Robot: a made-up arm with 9 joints. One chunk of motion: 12 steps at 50 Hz.
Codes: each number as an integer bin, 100 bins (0 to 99) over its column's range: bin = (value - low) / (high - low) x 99, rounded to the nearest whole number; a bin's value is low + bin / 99 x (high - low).
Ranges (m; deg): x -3..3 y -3..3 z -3..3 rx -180..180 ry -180..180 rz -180..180
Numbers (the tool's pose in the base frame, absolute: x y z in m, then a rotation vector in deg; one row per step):
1: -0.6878 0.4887 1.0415 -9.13 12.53 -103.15
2: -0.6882 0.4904 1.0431 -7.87 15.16 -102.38
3: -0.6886 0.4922 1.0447 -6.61 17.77 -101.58
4: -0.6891 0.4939 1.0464 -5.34 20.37 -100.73
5: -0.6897 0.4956 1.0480 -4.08 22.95 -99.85
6: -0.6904 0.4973 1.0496 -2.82 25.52 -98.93
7: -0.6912 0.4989 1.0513 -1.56 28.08 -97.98
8: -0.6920 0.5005 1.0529 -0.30 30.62 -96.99
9: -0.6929 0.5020 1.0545 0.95 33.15 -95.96
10: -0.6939 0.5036 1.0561 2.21 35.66 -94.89
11: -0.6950 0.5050 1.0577 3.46 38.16 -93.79
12: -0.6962 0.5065 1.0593 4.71 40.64 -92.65
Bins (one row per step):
1: 38 58 67 47 53 21
2: 38 58 67 47 54 21
3: 38 58 67 48 54 22
4: 38 58 67 48 55 22
5: 38 58 67 48 56 22
6: 38 58 67 49 57 22
7: 38 58 67 49 57 23
8: 38 58 67 49 58 23
9: 38 58 67 50 59 23
10: 38 58 67 50 59 23
11: 38 58 67 50 60 24
12: 38 58 67 51 61 24

